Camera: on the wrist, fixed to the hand. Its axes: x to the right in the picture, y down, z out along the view.
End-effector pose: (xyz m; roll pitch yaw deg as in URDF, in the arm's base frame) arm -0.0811 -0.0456 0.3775 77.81 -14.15 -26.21
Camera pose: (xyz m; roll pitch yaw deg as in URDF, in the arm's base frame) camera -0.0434 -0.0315 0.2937 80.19 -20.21 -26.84
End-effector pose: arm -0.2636 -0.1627 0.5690 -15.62 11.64 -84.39
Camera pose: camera -0.3526 -0.1728 0.5443 -12.19 11.34 -78.18
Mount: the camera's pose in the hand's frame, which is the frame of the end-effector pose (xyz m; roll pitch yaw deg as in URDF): 0.0063 -0.0798 -0.0472 2.10 -1.86 5.80
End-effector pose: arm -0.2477 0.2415 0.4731 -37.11 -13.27 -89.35
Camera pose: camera -0.3398 0.2367 0.4848 -36.16 -11.19 -83.49
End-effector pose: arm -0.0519 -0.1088 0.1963 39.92 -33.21 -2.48
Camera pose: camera -0.0001 -0.1420 0.1266 39.69 -38.29 1.66
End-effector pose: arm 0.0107 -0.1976 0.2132 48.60 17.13 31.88
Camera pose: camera 0.0022 -0.2233 0.1243 51.41 11.53 34.36
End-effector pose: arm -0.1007 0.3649 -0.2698 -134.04 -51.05 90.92
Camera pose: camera -0.1212 0.2984 -0.2082 -128.98 -45.52 87.08
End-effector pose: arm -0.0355 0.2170 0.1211 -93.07 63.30 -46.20
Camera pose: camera -0.0136 0.1323 0.1524 -86.89 69.14 -41.85
